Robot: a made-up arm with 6 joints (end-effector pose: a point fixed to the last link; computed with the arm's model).
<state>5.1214 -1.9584 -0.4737 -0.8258 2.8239 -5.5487</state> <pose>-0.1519 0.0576 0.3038 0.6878 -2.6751 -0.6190</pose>
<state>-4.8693 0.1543 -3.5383 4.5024 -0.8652 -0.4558</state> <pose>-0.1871 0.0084 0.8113 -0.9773 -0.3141 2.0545</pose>
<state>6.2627 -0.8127 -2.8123 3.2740 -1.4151 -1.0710</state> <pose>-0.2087 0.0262 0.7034 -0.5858 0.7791 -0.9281</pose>
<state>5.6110 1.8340 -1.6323 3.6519 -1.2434 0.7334</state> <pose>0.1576 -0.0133 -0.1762 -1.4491 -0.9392 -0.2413</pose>
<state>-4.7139 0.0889 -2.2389 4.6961 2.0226 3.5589</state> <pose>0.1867 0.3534 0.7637 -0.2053 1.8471 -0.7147</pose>
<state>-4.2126 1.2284 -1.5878 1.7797 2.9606 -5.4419</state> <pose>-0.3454 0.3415 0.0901 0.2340 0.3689 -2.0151</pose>
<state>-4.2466 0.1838 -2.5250 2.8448 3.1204 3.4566</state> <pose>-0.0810 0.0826 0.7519 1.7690 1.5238 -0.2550</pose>
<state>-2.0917 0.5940 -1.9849 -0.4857 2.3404 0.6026</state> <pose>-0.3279 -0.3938 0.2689 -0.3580 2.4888 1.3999</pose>
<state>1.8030 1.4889 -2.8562 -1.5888 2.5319 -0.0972</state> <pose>0.0422 0.6129 0.1964 1.2238 0.7114 0.5420</pose>
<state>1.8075 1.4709 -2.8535 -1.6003 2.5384 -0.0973</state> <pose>0.0392 0.6123 0.2085 1.2374 0.7009 0.5546</pose>
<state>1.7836 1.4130 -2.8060 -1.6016 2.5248 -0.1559</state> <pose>0.0539 0.6145 0.2283 1.2262 0.7295 0.4998</pose>
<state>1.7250 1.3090 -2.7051 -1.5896 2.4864 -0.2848</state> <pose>0.0909 0.6162 0.2565 1.1830 0.8051 0.3635</pose>
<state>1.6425 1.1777 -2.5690 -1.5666 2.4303 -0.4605</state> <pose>0.1435 0.6110 0.2873 1.1142 0.9123 0.1718</pose>
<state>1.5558 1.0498 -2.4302 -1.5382 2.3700 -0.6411</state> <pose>0.1976 0.5964 0.3128 1.0360 1.0249 -0.0288</pose>
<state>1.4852 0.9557 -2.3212 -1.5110 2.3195 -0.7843</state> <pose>0.2398 0.5790 0.3267 0.9668 1.1174 -0.1915</pose>
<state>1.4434 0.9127 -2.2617 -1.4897 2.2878 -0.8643</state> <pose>0.2639 0.5679 0.3273 0.9210 1.1743 -0.2892</pose>
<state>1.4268 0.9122 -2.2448 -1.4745 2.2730 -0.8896</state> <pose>0.2734 0.5652 0.3185 0.8980 1.1995 -0.3311</pose>
